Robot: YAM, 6 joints.
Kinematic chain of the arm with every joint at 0, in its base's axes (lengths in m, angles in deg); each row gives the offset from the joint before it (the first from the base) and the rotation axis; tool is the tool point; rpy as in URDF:
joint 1: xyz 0 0 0.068 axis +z
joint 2: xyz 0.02 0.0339 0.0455 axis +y
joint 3: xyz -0.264 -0.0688 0 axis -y
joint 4: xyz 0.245 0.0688 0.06 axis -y
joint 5: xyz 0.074 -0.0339 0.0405 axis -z
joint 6: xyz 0.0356 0 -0.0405 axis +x
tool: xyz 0 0 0 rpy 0 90 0
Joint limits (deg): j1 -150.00..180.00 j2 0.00..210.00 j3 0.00..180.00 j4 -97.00..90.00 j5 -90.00..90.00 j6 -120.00..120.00
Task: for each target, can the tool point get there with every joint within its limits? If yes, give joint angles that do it. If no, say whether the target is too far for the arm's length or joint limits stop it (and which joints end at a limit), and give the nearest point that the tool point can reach.
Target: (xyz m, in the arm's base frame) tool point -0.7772 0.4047 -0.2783
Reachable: no: too far | nearest point -0.5225 0.2721 -0.1469 | short by 0.316 m
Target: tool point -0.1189 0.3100 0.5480
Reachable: yes | joints -70.36 38.04 161.53 -55.78 12.57 97.23
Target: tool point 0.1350 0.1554 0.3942
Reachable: yes | joints 43.42 58.37 40.40 64.03 -34.40 47.04
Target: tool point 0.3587 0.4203 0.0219
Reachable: yes | joints 50.10 156.28 99.65 42.73 8.98 72.92
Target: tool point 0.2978 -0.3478 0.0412
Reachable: yes | joints -53.20 144.56 99.05 -40.00 -57.80 -40.51
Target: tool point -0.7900 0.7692 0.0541
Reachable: no: too far | nearest point -0.4621 0.4499 0.0792 | short by 0.458 m
